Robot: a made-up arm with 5 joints.
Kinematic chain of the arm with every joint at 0, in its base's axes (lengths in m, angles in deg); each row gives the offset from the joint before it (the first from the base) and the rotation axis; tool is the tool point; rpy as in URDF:
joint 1: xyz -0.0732 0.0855 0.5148 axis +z
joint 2: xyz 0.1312 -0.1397 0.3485 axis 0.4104 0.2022 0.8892
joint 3: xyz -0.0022 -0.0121 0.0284 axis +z
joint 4: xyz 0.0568 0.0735 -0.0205 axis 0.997 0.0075 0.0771
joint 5: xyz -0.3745 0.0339 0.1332 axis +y
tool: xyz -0.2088 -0.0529 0.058 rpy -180 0 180
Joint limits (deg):
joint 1: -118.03..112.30
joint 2: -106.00..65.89
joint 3: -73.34..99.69
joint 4: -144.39..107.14
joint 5: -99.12..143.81
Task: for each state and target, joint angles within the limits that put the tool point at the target. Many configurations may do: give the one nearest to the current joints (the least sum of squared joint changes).
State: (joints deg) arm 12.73 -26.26 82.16 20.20 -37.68
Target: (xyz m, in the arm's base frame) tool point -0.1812 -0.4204 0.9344
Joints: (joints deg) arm 20.08 -34.51 72.31 20.02 -50.01
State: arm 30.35 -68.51 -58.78 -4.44 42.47
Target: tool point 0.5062 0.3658 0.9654
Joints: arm 19.04 -87.83 -68.22 -20.49 31.08
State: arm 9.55 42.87 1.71 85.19 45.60
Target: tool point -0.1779 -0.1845 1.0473
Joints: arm 27.64 3.51 -40.95 55.31 86.92
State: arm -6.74 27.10 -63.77 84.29 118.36
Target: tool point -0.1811 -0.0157 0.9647
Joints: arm -6.87 7.67 -73.34 65.82 126.42
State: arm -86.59 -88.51 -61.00 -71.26 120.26
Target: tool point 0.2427 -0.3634 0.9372
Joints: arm -52.59 -73.38 -43.68 -64.38 103.15
